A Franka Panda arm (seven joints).
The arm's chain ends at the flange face. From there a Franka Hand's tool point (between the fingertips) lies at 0.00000 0.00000 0.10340 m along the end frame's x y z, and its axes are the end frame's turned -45 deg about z.
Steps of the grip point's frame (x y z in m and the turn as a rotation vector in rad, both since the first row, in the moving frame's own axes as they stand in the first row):
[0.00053 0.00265 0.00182 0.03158 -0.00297 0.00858]
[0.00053 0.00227 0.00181 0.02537 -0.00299 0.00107]
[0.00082 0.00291 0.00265 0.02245 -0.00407 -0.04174]
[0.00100 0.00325 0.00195 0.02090 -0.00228 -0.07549]
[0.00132 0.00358 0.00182 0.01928 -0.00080 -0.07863]
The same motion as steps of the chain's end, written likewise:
[0.00477 0.00360 0.00187 0.02023 -0.02443 0.00858]
[0.00405 0.00287 0.00184 0.01583 -0.02005 0.00107]
[0.00460 0.00278 0.00268 0.01300 -0.01875 -0.04174]
[0.00475 0.00289 0.00197 0.01317 -0.01639 -0.07549]
[0.00498 0.00289 0.00184 0.01307 -0.01420 -0.07863]

